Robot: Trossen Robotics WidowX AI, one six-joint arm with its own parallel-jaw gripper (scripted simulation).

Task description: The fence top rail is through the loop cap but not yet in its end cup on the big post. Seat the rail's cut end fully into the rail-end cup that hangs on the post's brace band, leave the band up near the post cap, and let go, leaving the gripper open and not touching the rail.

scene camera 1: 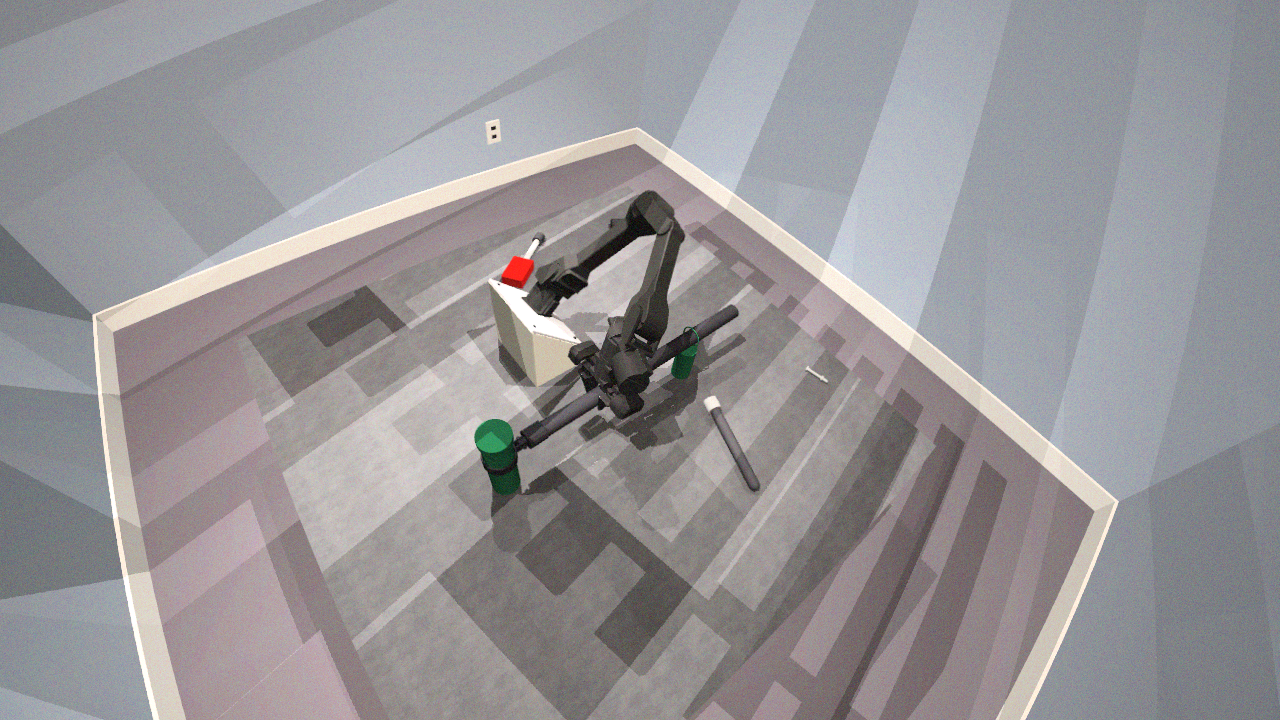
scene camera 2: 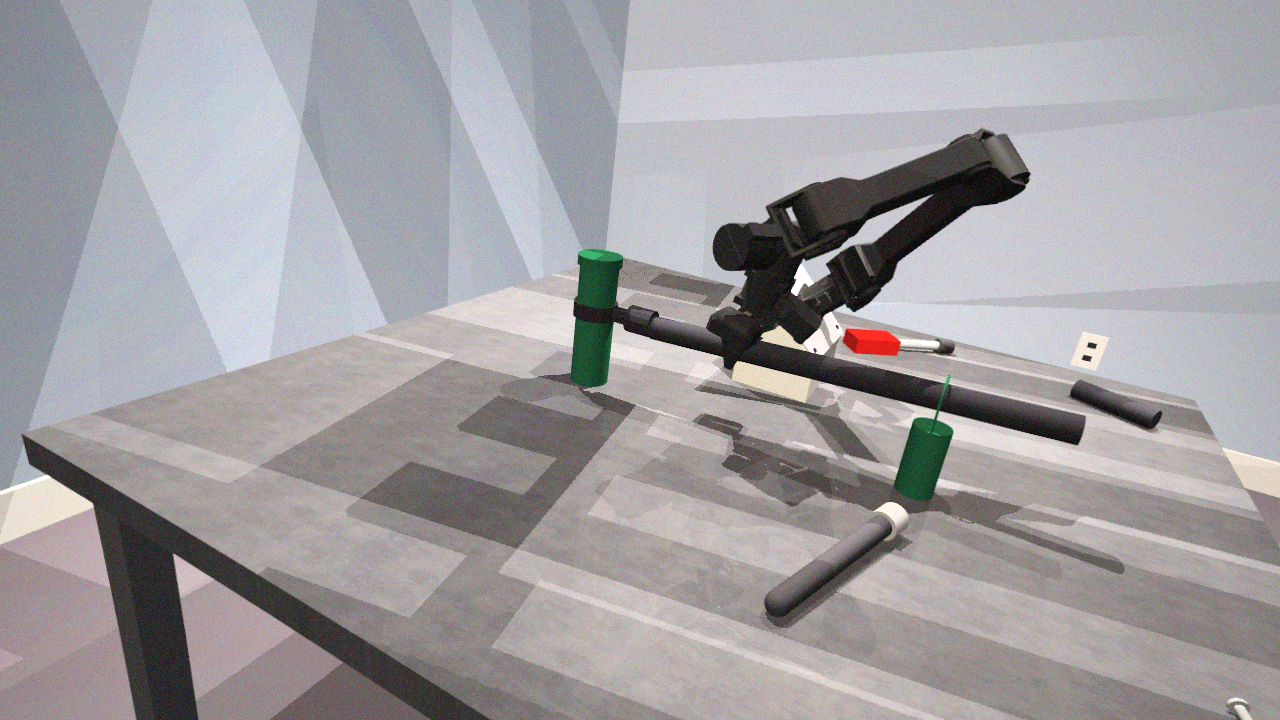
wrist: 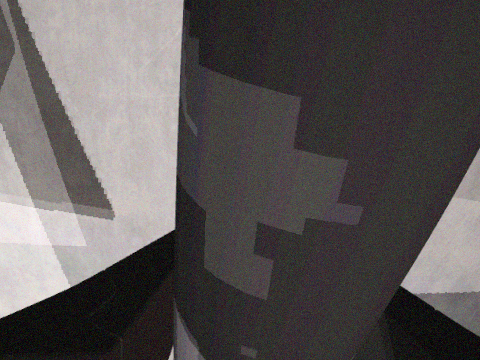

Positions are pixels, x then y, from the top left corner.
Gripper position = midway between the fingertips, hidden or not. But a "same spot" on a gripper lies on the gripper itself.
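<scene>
My gripper: visible in scene camera 1, in scene camera 2, in the wrist view (259, 251). Dark top rail: visible in scene camera 1, in scene camera 2, in the wrist view (317, 153). On my gripper, (scene camera 2: 731, 353) and (scene camera 1: 604, 406): the same spot. On the dark top rail, (scene camera 2: 919, 391) and (scene camera 1: 688, 345): the same spot.
</scene>
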